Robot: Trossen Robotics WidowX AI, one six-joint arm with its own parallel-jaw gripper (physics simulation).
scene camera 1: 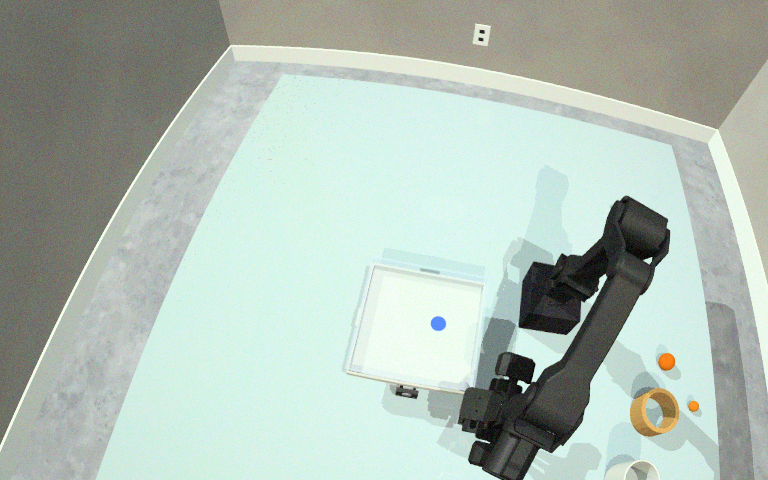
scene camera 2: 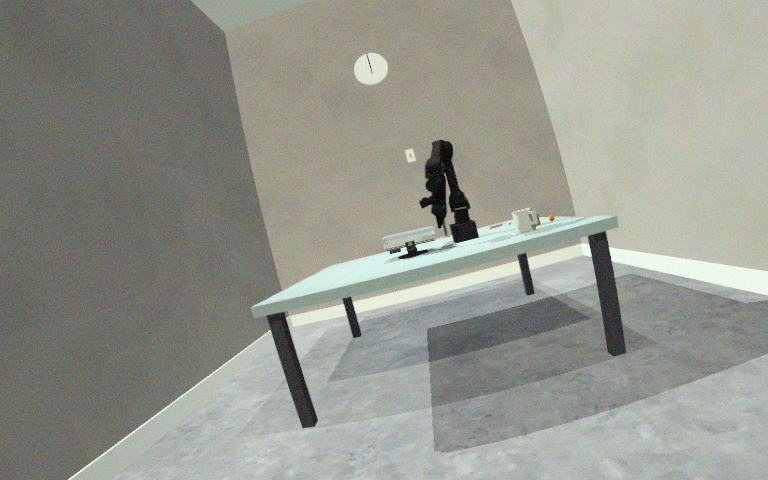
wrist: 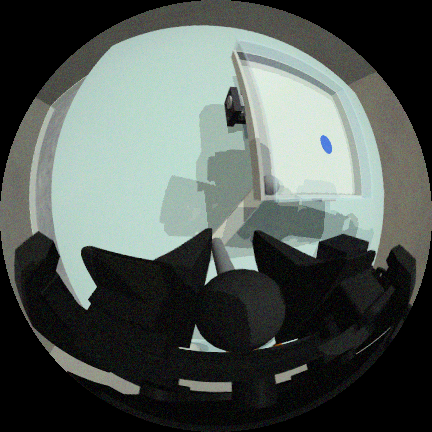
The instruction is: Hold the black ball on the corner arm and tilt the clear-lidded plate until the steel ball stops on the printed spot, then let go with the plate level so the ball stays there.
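Note:
The white square plate (scene camera 1: 390, 350) (scene camera 2: 408, 240) (wrist: 300, 115) has a clear lid and a blue printed spot (scene camera 1: 438, 323) (wrist: 326, 144). Its exact tilt is hard to tell. In the wrist view the grey steel ball (wrist: 271, 184) lies in the plate's corner beside the corner arm (wrist: 235, 218), well away from the spot. A dark rod rises from the corner arm to the black ball (wrist: 242, 310). My gripper (wrist: 232, 235) (scene camera 2: 440, 225) is shut on the black ball, outside that corner. In scene camera 1 the gripper's body hides the ball and fingers.
The robot's black base (scene camera 1: 549, 305) (scene camera 2: 464, 230) stands right of the plate. Farther right are an orange ball (scene camera 1: 666, 361) (scene camera 2: 551, 217), a smaller orange ball (scene camera 1: 693, 406), a tan ring (scene camera 1: 638, 418) and a white cup (scene camera 1: 615, 471) (scene camera 2: 523, 219). A black bracket (scene camera 1: 406, 391) (wrist: 233, 107) sits at the plate's edge.

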